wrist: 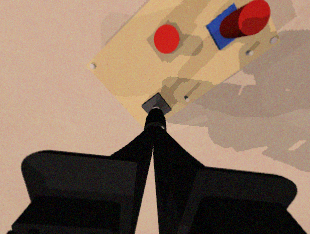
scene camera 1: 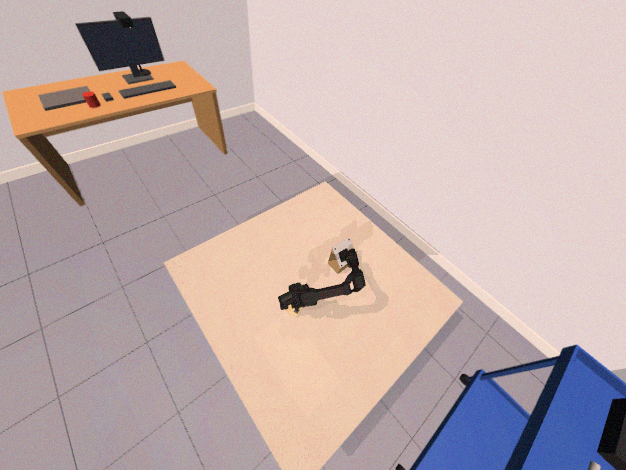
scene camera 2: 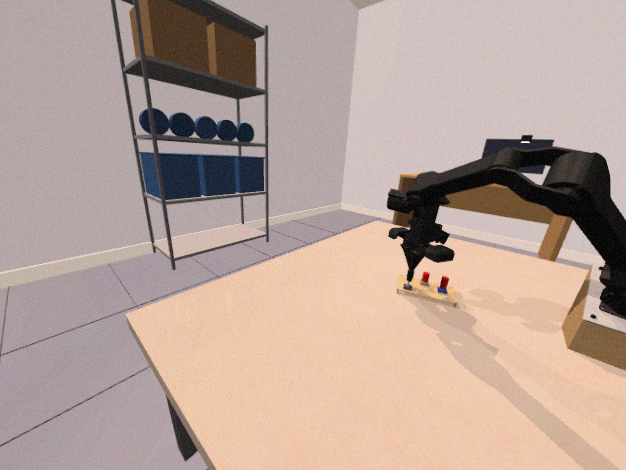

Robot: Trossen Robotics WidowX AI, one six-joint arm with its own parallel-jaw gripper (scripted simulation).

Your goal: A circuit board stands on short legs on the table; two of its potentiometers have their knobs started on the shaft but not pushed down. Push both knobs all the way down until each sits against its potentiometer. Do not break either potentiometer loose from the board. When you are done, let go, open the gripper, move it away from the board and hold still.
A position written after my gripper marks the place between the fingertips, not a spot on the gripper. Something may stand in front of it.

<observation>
In view: my gripper [scene camera 2: 411,270].
My gripper shows as well in the wrist view [wrist: 154,131].
</observation>
